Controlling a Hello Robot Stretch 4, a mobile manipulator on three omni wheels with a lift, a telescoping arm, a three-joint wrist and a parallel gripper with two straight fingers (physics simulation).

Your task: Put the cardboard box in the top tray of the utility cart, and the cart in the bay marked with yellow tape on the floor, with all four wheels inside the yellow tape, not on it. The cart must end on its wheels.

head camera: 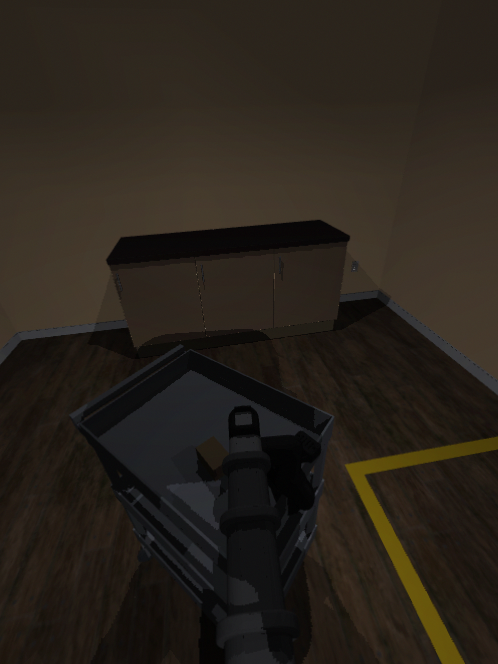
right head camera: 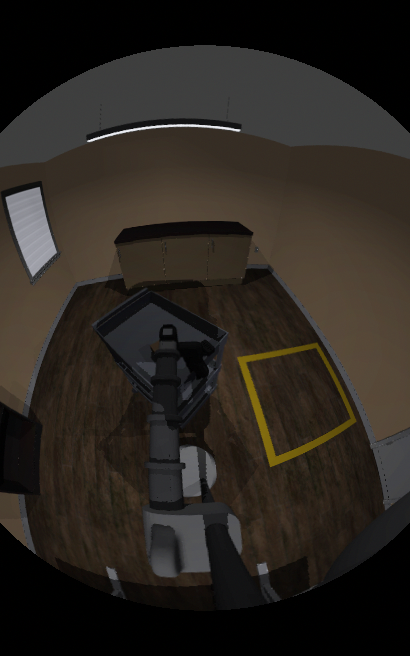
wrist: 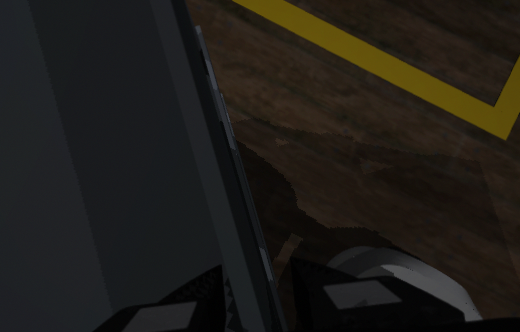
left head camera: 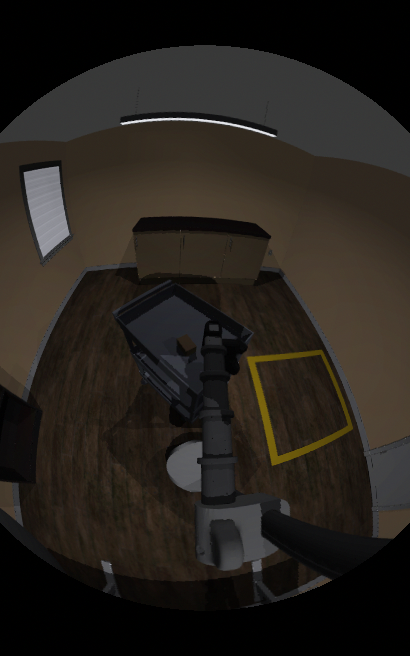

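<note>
The cardboard box (head camera: 212, 453) (left head camera: 186, 345) (right head camera: 154, 348) sits in the top tray of the grey utility cart (head camera: 257, 390) (left head camera: 210, 311) (right head camera: 190, 318) (wrist: 204, 150); my arm partly covers it in the right head view. The cart stands upright, left of the bay of yellow tape (head camera: 399, 557) (left head camera: 264, 410) (right head camera: 258, 410) (wrist: 380, 65), turned at an angle to it. My gripper (head camera: 306, 501) (left head camera: 233, 367) (right head camera: 202, 372) (wrist: 258, 285) is partly open at the cart's near right side. In the wrist view the rim runs between the parted fingertips, with gaps beside it. Most wheels are hidden.
A long cabinet (head camera: 235, 289) (left head camera: 200, 257) (right head camera: 185, 262) stands at the far wall behind the cart. My white base (left head camera: 185, 467) (right head camera: 197, 472) (wrist: 430, 285) is close to the cart's near end. Dark furniture (left head camera: 20, 440) (right head camera: 20, 450) stands at the left. A wall runs close along the bay's right side.
</note>
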